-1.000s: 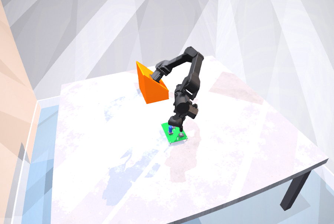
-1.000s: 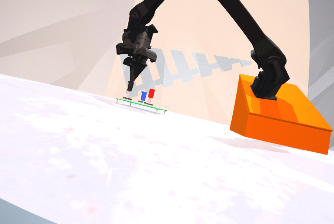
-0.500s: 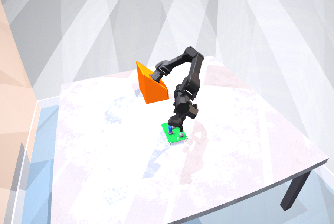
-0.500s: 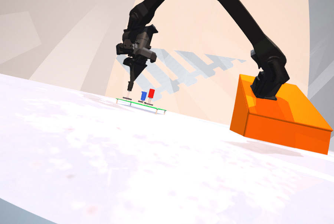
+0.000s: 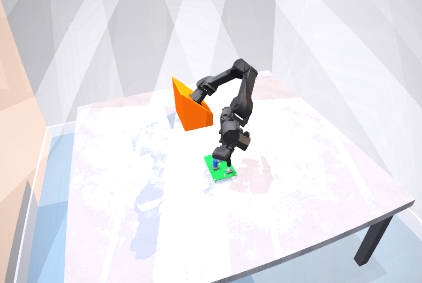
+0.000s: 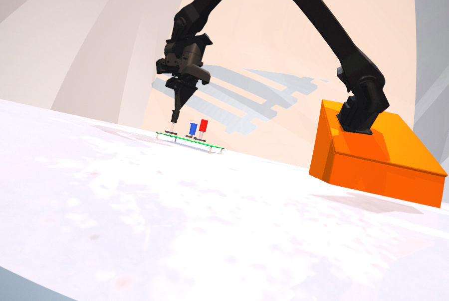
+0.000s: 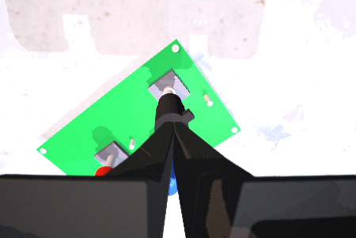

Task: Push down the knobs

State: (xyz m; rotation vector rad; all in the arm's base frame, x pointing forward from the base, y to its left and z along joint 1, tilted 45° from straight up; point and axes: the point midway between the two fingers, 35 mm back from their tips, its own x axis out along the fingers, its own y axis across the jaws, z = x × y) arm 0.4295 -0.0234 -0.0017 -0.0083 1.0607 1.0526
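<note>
My gripper tip is now 10 mm above the black knob. Also, from my gripper tip: blue knob (40 mm to the right, 40 mm behind, 30 mm below).
</note>
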